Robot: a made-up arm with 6 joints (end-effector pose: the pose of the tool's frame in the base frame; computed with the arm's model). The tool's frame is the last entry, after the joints. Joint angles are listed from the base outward.
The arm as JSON. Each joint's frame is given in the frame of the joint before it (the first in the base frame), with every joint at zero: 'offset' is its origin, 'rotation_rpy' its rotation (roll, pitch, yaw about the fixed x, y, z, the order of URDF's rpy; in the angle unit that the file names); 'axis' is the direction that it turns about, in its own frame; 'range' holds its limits. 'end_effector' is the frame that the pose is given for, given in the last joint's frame.
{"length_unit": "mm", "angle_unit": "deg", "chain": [
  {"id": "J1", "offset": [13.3, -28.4, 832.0], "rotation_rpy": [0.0, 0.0, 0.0], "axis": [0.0, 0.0, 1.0], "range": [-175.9, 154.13]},
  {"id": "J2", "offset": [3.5, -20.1, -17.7], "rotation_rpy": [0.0, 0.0, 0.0], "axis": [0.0, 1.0, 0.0], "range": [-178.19, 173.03]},
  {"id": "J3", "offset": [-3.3, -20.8, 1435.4], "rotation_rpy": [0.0, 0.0, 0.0], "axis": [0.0, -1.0, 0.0], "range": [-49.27, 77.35]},
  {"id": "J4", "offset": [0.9, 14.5, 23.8], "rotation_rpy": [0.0, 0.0, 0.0], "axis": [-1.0, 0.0, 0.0], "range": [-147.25, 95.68]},
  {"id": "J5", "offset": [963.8, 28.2, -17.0], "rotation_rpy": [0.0, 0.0, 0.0], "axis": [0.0, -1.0, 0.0], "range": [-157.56, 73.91]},
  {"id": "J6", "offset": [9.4, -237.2, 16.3], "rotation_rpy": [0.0, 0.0, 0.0], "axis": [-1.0, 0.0, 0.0], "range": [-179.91, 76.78]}
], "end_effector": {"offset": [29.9, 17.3, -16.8], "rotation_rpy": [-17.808, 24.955, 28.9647]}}
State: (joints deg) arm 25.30 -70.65 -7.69 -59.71 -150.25 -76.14
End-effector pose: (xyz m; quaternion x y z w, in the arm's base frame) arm -0.6544 -0.4194 2.0511 0.1784 0.7884 0.4569 0.3714
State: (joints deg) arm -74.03 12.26 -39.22 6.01 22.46 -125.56
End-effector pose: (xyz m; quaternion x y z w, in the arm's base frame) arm 0.0652 -1.0347 1.4964 0.6187 -0.4359 -0.3010 0.5802
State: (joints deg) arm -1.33 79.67 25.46 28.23 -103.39 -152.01
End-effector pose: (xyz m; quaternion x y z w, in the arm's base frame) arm 2.0596 -0.3235 0.3094 0.2672 0.3167 -0.7635 0.4954
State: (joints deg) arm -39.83 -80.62 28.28 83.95 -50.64 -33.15
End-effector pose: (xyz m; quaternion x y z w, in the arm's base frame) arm -1.5234 1.1417 1.9238 -0.2164 -0.2387 -0.6710 0.6677
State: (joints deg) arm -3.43 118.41 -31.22 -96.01 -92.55 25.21
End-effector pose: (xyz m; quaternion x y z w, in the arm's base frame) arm 0.3720 0.0005 -0.2030 -0.9217 -0.3782 0.0083 0.0851
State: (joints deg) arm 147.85 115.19 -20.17 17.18 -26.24 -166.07
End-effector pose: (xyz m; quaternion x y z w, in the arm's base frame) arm -0.4037 0.5156 -0.5703 -0.2799 0.4356 0.1172 0.8474
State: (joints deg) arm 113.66 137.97 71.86 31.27 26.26 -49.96
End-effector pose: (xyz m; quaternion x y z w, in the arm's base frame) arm -0.4244 1.4083 -1.1019 -0.3031 0.3358 0.8851 0.1093
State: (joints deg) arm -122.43 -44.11 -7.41 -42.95 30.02 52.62
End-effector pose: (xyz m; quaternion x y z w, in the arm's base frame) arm -0.0730 0.1691 2.3428 -0.3472 0.1289 -0.8386 0.3995
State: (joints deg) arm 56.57 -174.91 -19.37 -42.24 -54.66 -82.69
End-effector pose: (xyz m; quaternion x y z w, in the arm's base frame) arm -0.4100 -0.9353 -0.0808 -0.1957 0.3902 -0.8985 0.0458
